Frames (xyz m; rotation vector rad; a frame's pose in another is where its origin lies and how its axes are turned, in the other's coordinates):
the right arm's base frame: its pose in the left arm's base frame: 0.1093 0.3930 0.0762 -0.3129 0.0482 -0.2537
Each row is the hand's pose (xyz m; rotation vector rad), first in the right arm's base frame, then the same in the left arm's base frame.
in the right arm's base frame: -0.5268 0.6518 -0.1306 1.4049 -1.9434 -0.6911
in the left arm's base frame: -0.2554 1.0876 -0.2462 0.9564 -2.1051 -0.4989
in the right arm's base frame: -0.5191 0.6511 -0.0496 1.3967 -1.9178 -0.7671
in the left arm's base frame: -0.2411 1.1092 -0.1690 0.9516 -2.0955 -0.5764
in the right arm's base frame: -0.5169 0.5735 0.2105 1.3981 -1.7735 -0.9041
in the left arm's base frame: -0.2352 1.1148 0.1023 0.9618 -1.9855 -0.7395
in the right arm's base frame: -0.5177 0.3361 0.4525 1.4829 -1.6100 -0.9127
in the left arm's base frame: -0.2720 0.9688 0.4060 1.0525 -1.8373 -0.7811
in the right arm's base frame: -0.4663 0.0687 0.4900 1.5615 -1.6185 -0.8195
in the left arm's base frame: -0.2831 0.7209 0.5243 1.1271 -1.8333 -0.6869
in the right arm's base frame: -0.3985 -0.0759 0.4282 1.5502 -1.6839 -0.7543
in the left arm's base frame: -0.2574 0.5522 0.5099 1.1106 -1.8818 -0.6118
